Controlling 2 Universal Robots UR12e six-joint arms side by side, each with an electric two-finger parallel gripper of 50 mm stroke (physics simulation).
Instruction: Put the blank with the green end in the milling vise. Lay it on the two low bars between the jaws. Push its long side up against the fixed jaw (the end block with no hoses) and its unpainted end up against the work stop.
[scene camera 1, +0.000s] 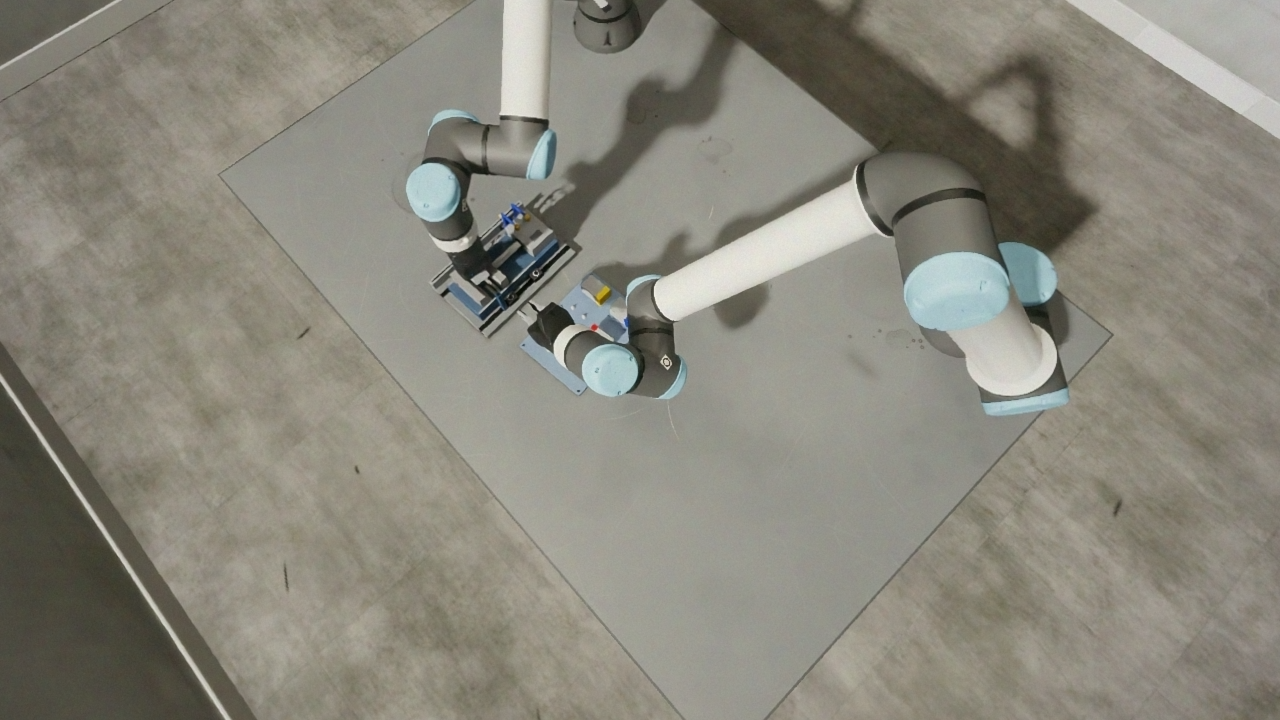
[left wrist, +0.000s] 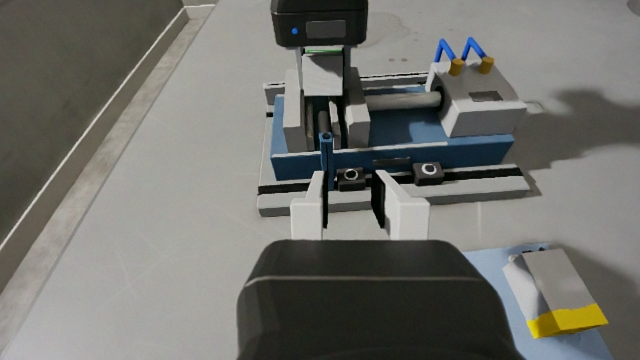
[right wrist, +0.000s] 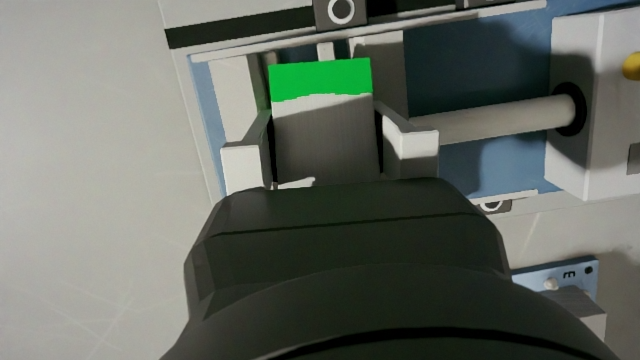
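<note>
The milling vise (scene camera 1: 541, 234) (left wrist: 405, 122) stands with its fixed jaw (left wrist: 295, 131) (right wrist: 232, 90) at the left of both wrist views. My right gripper (scene camera 1: 490, 279) (left wrist: 324, 83) (right wrist: 321, 129) is shut on the long sides of the green-ended blank (left wrist: 323, 70) (right wrist: 325, 135), over the gap between the jaws. Its green end points away from the blue work stop (left wrist: 326, 150). In the left wrist view its unpainted end is apart from the stop. Its underside and contact with the bars (left wrist: 335, 131) are hidden. My left gripper (scene camera 1: 528, 311) (left wrist: 349, 188) is open and empty, in front of the vise.
The moving jaw (left wrist: 358, 125) (right wrist: 382, 70) sits right of the blank on a rod from the hosed block (left wrist: 482, 105). Dark clamps (left wrist: 351, 179) (left wrist: 428, 173) line the near rail. A yellow-ended blank (left wrist: 560, 285) (scene camera 1: 602, 294) lies on the blue tray (scene camera 1: 554, 367) near my left gripper.
</note>
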